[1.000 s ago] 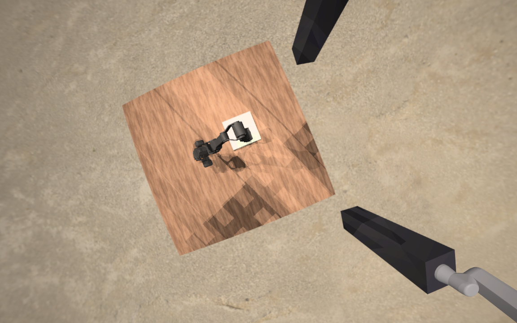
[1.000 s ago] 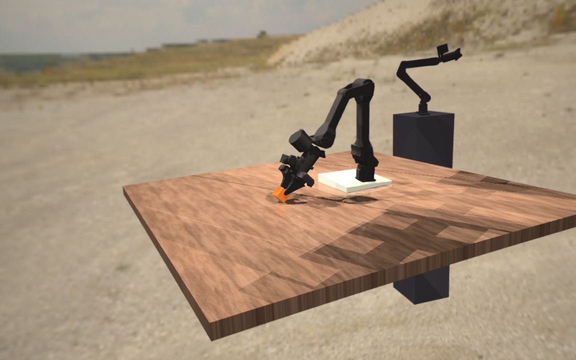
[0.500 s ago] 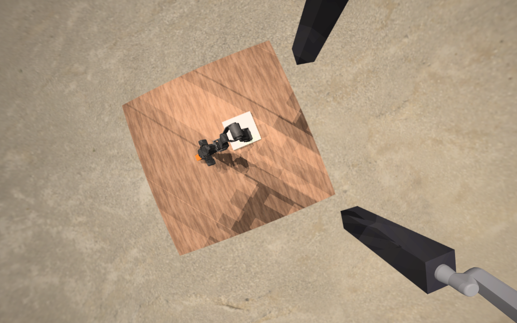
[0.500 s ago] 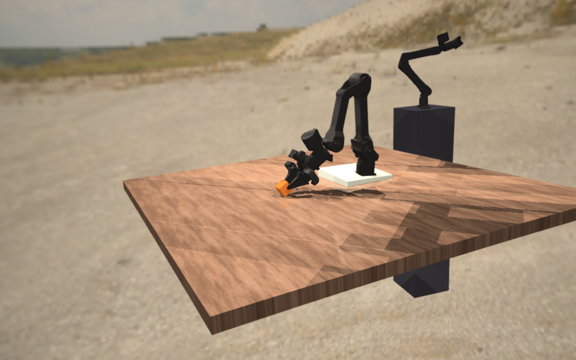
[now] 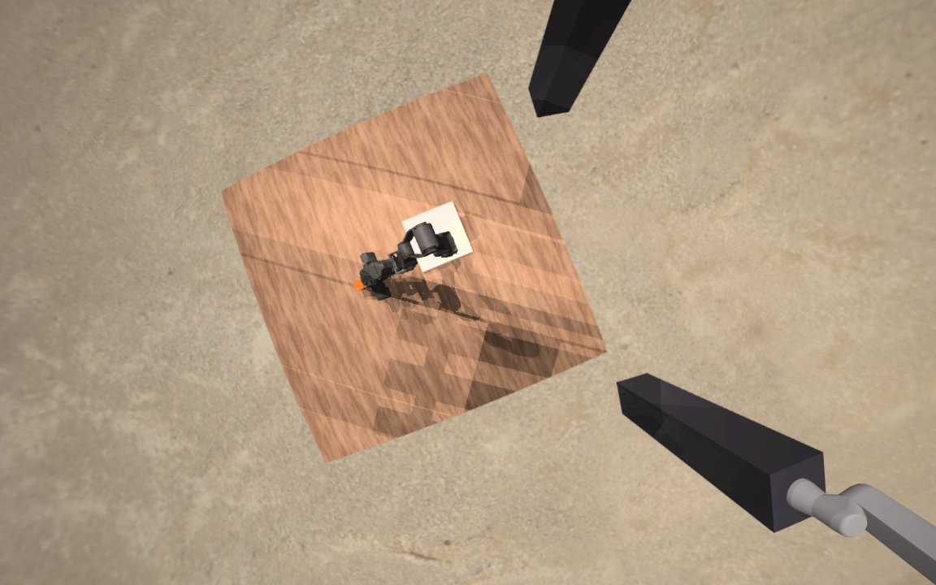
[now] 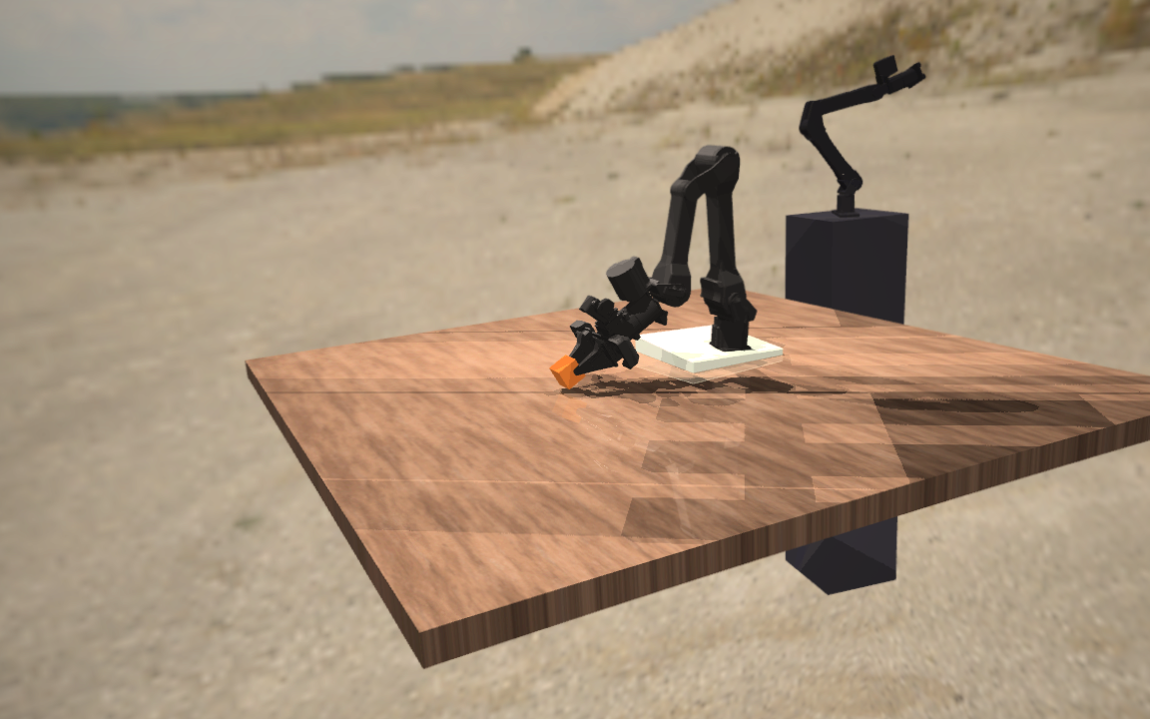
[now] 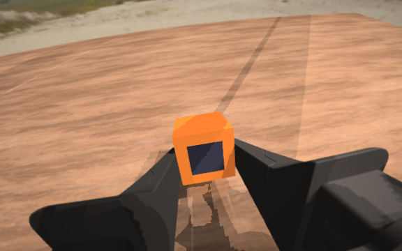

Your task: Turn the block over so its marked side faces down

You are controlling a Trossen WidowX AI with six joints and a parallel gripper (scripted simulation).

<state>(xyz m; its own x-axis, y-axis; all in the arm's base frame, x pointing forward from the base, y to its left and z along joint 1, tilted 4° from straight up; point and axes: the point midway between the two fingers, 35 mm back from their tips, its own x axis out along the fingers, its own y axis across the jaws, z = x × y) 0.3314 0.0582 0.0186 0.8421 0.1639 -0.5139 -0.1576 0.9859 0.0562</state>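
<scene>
My gripper tip is 10 mm past the block.
</scene>
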